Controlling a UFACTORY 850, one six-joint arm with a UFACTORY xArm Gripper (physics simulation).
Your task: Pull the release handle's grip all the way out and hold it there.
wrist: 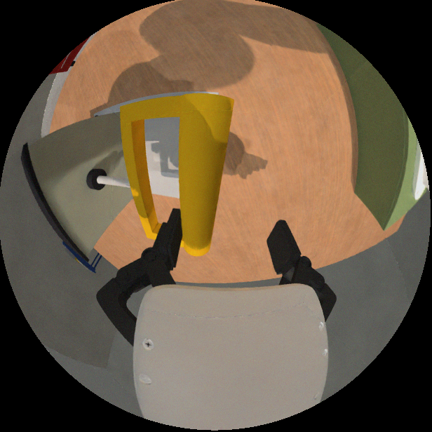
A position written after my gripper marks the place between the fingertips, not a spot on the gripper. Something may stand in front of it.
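Note:
Seen: my gripper (229, 226). Also a grey base plate (161, 135).

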